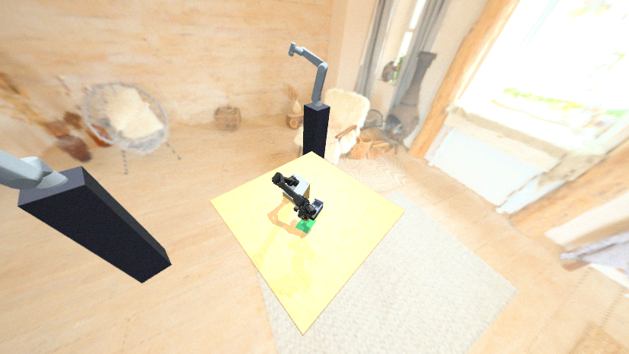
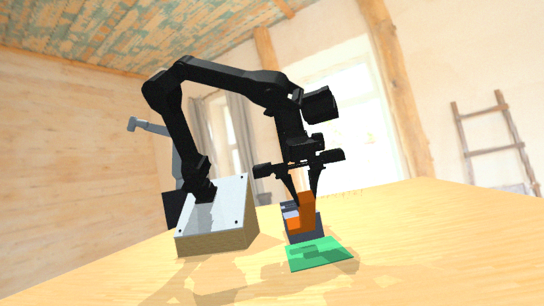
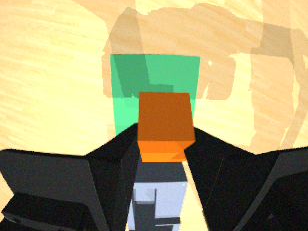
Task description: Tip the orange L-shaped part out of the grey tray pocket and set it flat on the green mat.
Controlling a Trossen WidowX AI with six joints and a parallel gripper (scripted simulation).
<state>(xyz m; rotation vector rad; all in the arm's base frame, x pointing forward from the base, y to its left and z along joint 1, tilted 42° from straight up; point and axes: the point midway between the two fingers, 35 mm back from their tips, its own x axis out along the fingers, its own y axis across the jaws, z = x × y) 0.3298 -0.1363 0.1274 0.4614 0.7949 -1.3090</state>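
The green mat lies 12 cm below my gripper tip, 2 cm to the left of it and 1 cm behind it. The rest, counted from my gripper tip: orange L-shaped part (3 cm to the left, 3 cm below, 2 cm behind).
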